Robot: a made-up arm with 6 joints.
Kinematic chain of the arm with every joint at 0, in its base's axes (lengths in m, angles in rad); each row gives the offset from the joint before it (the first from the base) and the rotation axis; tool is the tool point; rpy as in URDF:
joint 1: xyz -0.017 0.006 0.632 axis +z
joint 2: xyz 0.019 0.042 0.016 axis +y
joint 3: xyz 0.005 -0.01 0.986 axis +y
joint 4: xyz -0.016 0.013 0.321 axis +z
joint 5: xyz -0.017 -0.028 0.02 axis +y
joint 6: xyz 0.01 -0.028 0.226 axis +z
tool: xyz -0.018 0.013 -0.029 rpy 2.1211 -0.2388 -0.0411
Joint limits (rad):
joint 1: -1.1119..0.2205
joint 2: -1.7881..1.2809
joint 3: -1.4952..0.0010
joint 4: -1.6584..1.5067
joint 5: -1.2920..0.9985
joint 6: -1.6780..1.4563
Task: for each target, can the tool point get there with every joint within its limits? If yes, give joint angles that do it. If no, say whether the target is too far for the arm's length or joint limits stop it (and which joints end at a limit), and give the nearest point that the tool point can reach.
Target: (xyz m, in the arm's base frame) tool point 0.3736 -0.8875 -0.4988
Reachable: no: joint limits stop it (at a limit: joint 1, joint 2, joint 3, joint 6) | nearest point -0.7063 -0.2502 0.0265 | short by 1.359 m
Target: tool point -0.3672 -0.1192 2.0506
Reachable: yes | joints 0.0457 -0.1541 -0.1880 0.9505 -0.7484 0.0761
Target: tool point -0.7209 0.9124 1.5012
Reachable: yes | joints -0.9289 -0.7647 -0.1943 0.1383 -0.7538 0.0930
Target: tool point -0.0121 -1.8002 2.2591
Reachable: no: too far | nearest point 0.3561 -0.9976 1.6997 | short by 1.045 m
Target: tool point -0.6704 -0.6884 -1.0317
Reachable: no: too far | nearest point -0.8704 -0.2543 -0.0828 | short by 1.062 m
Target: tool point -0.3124 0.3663 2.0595
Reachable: yes | joints -0.8490 -0.1791 -0.3598 -0.3538 -0.0966 -1.4309
